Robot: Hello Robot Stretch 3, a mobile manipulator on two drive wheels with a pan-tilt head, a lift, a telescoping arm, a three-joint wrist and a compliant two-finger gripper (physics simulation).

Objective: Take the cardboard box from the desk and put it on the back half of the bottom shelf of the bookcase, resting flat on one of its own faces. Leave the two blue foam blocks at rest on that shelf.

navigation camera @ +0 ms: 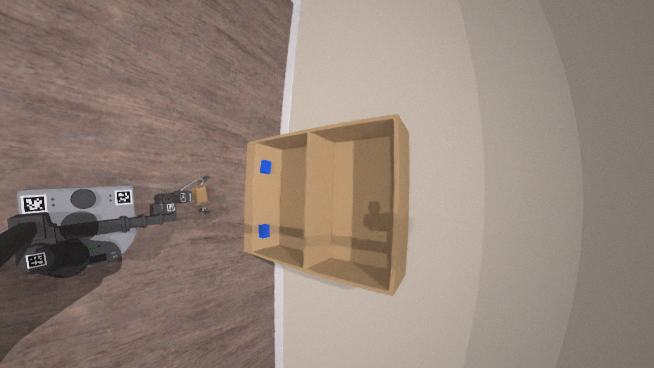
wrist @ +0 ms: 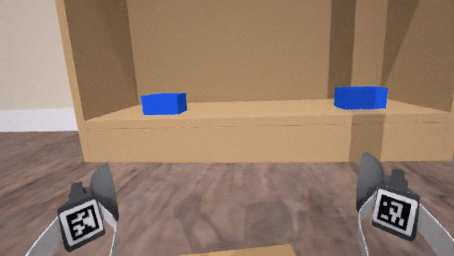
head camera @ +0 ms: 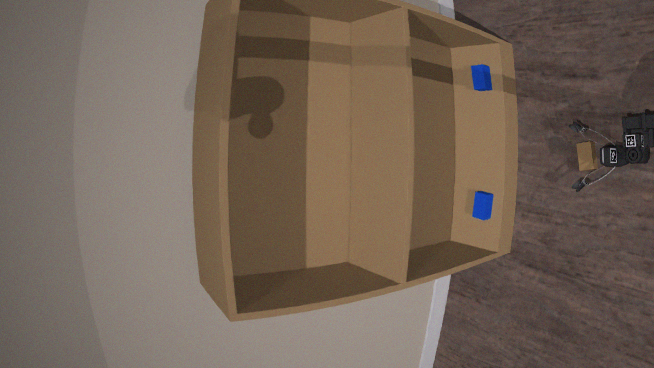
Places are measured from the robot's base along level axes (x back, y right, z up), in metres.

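Pixels of known places: gripper, between the fingertips: (navigation camera: 211,194) (head camera: 571,156); robot's base, origin of its link: (navigation camera: 84,197).
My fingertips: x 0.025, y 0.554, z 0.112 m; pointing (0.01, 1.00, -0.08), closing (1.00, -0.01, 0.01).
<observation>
For each thing: its top centre in the pictures, then the offset to it from my fingertips. "pt": a spot on its surface instead. Level surfaces: height alone.
- cardboard box, centre of its top: (head camera: 585,156) (navigation camera: 201,194) dx +0.002, dy -0.031, dz -0.062 m
- left blue foam block, centre of its top: (head camera: 479,206) (navigation camera: 267,166) dx -0.162, dy +0.409, dz +0.033 m
- right blue foam block, centre of its top: (head camera: 478,76) (navigation camera: 266,231) dx +0.296, dy +0.367, dz +0.033 m
- bottom shelf, height of its surface: dz -0.012 m
- bookcase, a spot on its surface: (head camera: 212,150) (navigation camera: 401,199) pt dx +0.027, dy +0.364, dz +0.948 m
- wood floor, height of its surface: dz -0.112 m
My gripper (head camera: 578,155) (navigation camera: 205,194) (wrist: 234,178) is open over the floor in front of the bookcase. The cardboard box (head camera: 586,155) (navigation camera: 200,194) (wrist: 240,251) is between the spread fingers seen from above. In the wrist view part of its top shows at the bottom edge, below fingertip level, apart from both fingers. Whether it touches the floor is unclear. The left blue foam block (head camera: 483,205) (navigation camera: 265,167) (wrist: 164,104) and the right blue foam block (head camera: 481,77) (navigation camera: 264,231) (wrist: 361,98) sit apart on the bottom shelf (head camera: 477,140) (navigation camera: 267,200) (wrist: 260,110).
The bookcase (head camera: 212,150) (navigation camera: 401,200) (wrist: 250,145) stands against the wall (head camera: 140,200) (navigation camera: 435,75) (wrist: 30,50), with a raised front board below its bottom shelf. The robot's base (navigation camera: 102,197) is on the wood floor (head camera: 575,300) (navigation camera: 200,90) (wrist: 150,185). The desk does not show.
</observation>
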